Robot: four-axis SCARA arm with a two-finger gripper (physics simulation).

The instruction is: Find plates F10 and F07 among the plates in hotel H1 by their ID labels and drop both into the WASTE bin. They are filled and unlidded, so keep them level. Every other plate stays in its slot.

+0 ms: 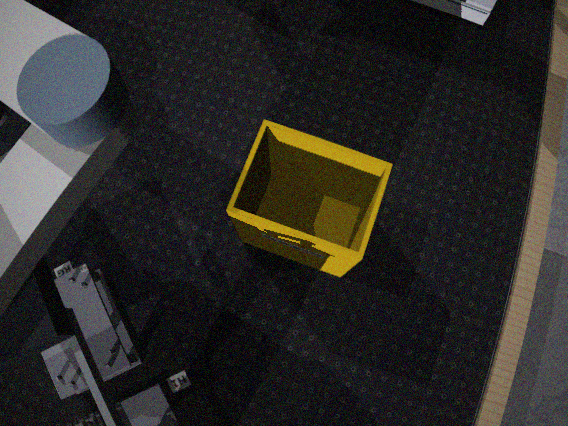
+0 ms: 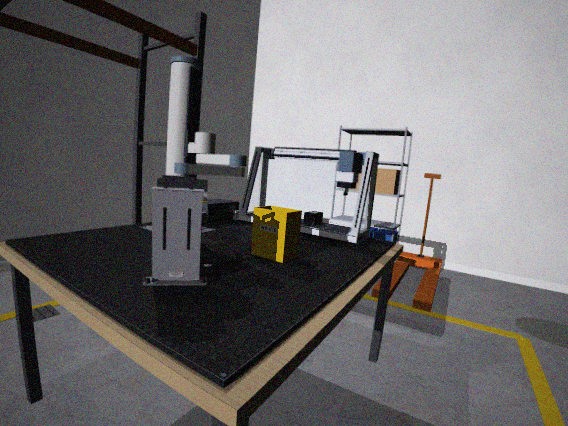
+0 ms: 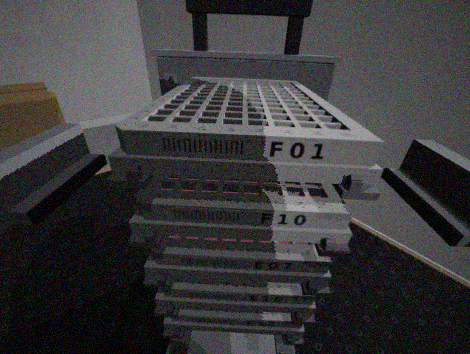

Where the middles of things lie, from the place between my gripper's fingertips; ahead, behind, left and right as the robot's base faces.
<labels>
The plate F10 (image 3: 282,211) is 20 mm ahead of my hand, 20 mm to the right of it and 10 mm below it. The rest, counted from my hand: plate F01 (image 3: 232,128): 20 mm ahead, 20 mm to the right, 10 mm above.
</labels>
